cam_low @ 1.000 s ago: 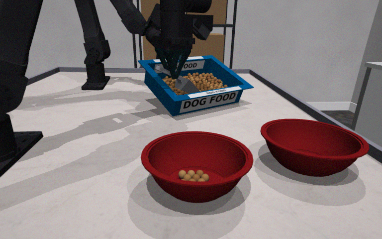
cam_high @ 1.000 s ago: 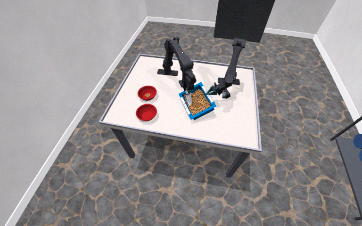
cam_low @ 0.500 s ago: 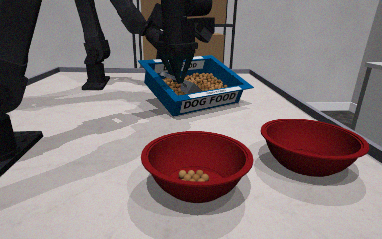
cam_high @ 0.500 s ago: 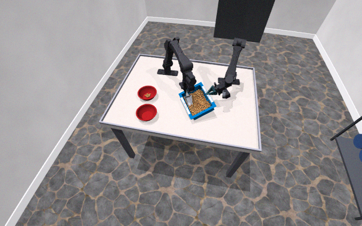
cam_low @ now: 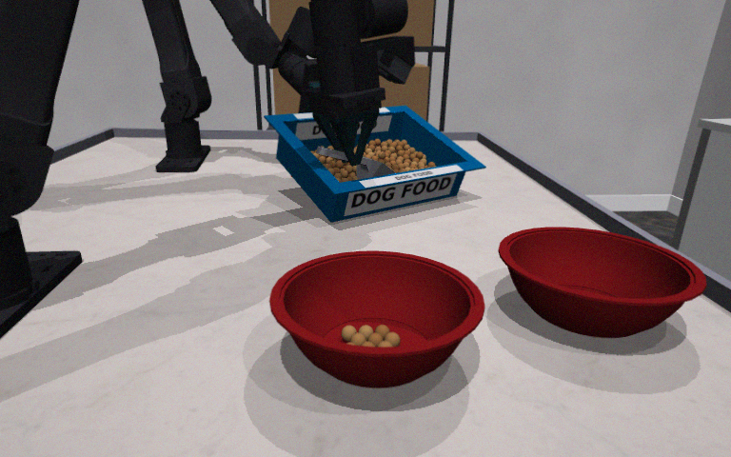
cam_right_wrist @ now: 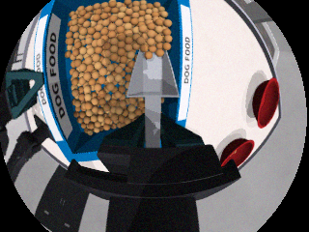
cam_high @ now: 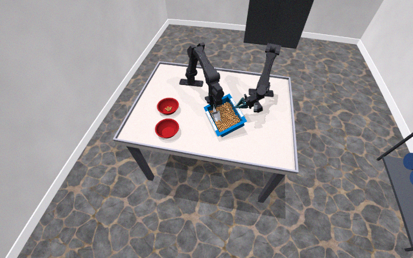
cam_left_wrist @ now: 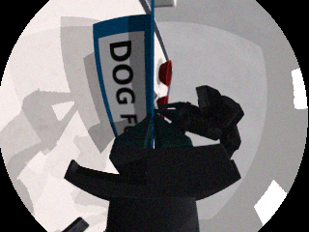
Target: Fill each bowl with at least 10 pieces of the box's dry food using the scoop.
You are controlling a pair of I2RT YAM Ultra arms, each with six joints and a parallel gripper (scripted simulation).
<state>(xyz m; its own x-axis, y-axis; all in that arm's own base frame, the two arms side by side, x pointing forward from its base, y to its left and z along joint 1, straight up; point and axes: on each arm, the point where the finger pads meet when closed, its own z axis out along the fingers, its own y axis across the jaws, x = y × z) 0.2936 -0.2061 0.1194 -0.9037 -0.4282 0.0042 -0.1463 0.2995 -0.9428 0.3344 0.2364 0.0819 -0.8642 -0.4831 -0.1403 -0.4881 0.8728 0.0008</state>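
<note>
The blue dog food box lies 4 cm ahead of my right hand, 8 cm to the left of it and 1 cm below it. Round my right hand: grey scoop 3 cm ahead, 2 cm to the left, 2 cm below.
</note>
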